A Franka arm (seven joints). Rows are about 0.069 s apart.
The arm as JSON. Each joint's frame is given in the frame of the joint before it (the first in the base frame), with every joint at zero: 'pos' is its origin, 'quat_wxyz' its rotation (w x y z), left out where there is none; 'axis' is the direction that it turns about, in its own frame. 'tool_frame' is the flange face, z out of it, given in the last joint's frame.
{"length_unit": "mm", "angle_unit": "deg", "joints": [
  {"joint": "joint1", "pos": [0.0, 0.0, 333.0], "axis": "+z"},
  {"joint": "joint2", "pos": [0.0, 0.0, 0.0], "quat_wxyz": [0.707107, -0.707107, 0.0, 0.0], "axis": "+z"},
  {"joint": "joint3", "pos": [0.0, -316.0, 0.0], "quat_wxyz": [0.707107, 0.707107, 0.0, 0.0], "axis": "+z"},
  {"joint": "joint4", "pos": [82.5, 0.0, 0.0], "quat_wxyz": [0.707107, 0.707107, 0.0, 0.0], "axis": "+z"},
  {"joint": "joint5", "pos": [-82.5, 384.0, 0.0], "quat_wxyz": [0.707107, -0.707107, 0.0, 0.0], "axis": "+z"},
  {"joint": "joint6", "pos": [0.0, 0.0, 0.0], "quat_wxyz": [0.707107, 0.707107, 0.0, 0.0], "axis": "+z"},
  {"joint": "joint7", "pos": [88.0, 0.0, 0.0], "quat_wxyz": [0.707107, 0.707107, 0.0, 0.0], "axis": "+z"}
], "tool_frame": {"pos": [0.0, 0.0, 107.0]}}
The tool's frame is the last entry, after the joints.
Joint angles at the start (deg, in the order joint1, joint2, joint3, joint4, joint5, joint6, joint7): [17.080 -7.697 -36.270 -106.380 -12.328 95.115 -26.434]
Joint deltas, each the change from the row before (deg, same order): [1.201 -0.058 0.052 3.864 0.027 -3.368 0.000]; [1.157 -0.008 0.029 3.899 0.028 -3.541 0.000]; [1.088 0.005 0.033 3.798 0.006 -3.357 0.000]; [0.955 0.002 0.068 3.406 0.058 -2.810 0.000]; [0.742 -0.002 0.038 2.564 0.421 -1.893 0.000]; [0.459 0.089 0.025 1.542 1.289 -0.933 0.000]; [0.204 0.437 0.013 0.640 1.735 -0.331 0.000]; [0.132 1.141 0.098 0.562 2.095 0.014 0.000]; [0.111 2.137 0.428 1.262 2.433 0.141 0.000]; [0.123 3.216 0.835 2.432 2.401 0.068 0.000]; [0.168 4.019 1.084 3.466 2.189 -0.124 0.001]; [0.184 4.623 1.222 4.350 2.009 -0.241 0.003]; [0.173 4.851 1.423 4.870 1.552 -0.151 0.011]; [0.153 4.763 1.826 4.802 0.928 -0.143 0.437]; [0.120 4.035 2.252 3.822 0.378 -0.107 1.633]
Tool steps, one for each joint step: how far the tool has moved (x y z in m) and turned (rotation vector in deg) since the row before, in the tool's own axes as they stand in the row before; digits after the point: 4 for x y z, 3 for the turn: [-0.0004 -0.0049 -0.0282 -0.367 0.515 -0.408]; [-0.0022 -0.0053 -0.0275 -0.247 0.364 -0.341]; [-0.0035 -0.0055 -0.0264 -0.248 0.438 -0.303]; [-0.0038 -0.0056 -0.0237 -0.229 0.622 -0.300]; [-0.0027 -0.0051 -0.0179 0.090 0.849 -0.310]; [0.0001 -0.0054 -0.0105 0.864 1.062 -0.424]; [0.0040 -0.0054 -0.0021 1.309 0.622 -0.463]; [0.0096 -0.0072 0.0025 1.363 0.324 -0.591]; [0.0170 -0.0113 0.0034 1.097 0.237 -0.902]; [0.0243 -0.0159 0.0028 0.429 0.131 -1.272]; [0.0294 -0.0194 0.0030 -0.143 -0.031 -1.600]; [0.0329 -0.0218 0.0039 -0.540 -0.054 -1.891]; [0.0345 -0.0235 0.0050 -0.982 0.044 -2.204]; [0.0345 -0.0256 0.0083 -1.126 -0.174 -2.196]; [0.0308 -0.0261 0.0118 -0.742 -0.452 -1.246]
